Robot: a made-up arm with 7 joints.
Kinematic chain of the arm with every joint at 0, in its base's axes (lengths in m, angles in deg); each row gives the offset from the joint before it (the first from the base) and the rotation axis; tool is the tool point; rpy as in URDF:
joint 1: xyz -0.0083 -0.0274 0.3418 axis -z
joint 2: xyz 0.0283 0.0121 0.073 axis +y
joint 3: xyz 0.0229 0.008 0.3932 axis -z
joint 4: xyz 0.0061 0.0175 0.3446 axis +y
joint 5: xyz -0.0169 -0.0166 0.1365 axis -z
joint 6: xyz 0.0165 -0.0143 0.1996 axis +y
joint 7: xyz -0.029 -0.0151 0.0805 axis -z
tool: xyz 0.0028 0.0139 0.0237 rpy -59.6 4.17 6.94
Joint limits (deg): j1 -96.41..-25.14 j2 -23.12..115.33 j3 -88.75..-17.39 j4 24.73..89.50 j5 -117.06..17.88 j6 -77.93..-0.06 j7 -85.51..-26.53
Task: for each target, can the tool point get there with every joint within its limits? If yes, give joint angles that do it. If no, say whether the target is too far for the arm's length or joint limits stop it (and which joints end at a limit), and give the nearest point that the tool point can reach.
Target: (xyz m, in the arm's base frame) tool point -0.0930 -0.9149 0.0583
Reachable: no: joint limits stop it (at a limit: joint 1, joint 2, joint 3, joint 4, joint 5, joint 6, joint 7) | nearest point -0.4475 -0.2940 1.0976 | short by 1.261 m
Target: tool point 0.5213 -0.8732 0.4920
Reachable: no: joint limits stop it (at a limit: joint 1, joint 2, joint 3, joint 4, joint 5, joint 6) | nearest point -0.0232 -0.4128 1.4082 | short by 1.161 m
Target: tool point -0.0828 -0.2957 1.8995
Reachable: no: too far | nearest point -0.0687 -0.2286 1.5624 | short by 0.344 m
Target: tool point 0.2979 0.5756 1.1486
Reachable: yes | joints -33.45 23.49 -70.42 67.55 -82.19 -41.41 -46.25
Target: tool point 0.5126 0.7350 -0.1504
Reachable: yes | joints -44.18 104.37 -32.55 63.47 -8.60 -22.60 -56.91
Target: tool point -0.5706 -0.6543 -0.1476
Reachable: no: joint limits stop it (at a limit: joint 1, joint 2, joint 4, joint 5, joint 7) | nearest point -0.3552 0.4545 -0.2051 | short by 1.131 m
